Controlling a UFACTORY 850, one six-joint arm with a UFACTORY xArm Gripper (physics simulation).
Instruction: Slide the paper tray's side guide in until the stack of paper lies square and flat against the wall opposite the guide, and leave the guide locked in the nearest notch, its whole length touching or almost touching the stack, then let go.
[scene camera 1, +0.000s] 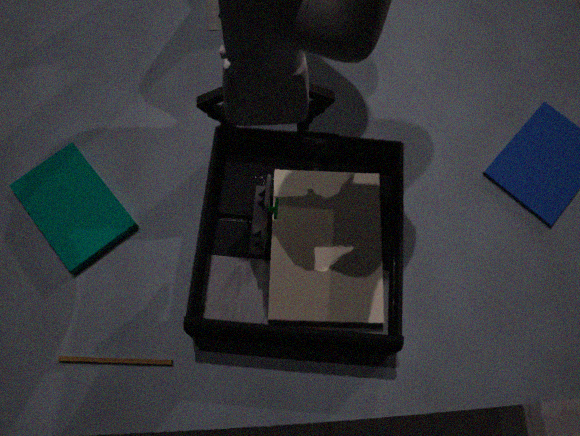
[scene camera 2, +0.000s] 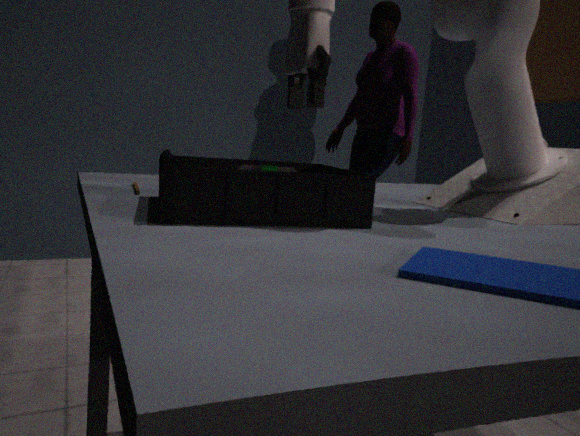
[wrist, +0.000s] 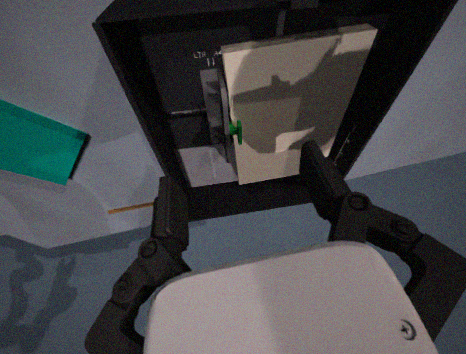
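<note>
The black paper tray (scene camera 1: 200, 240) (scene camera 2: 250, 195) (wrist: 135, 100) stands on the table. The pale paper stack (scene camera 1: 300, 295) (wrist: 265, 162) lies in it, looking flat, its edges nearly parallel to the side walls. A thin light sliver shows between stack and right wall near the front corner; contact there is unclear. The grey side guide (scene camera 1: 258, 220) (wrist: 214, 107) runs along the stack's left edge, touching or almost touching. Its green lever (scene camera 1: 276, 208) (scene camera 2: 270, 168) (wrist: 236, 131) reaches over the stack's edge. Notch engagement cannot be made out. My gripper (scene camera 1: 265, 124) (scene camera 2: 306, 106) (wrist: 238, 171) is open and empty, well above the tray.
A teal slab (scene camera 1: 75, 207) (wrist: 40, 142) lies left of the tray, a blue slab (scene camera 1: 542, 165) (scene camera 2: 490, 275) right of it. An orange stick (scene camera 1: 116, 360) (scene camera 2: 135, 188) (wrist: 131, 208) lies near the front left. A person (scene camera 2: 385, 95) stands behind the table.
</note>
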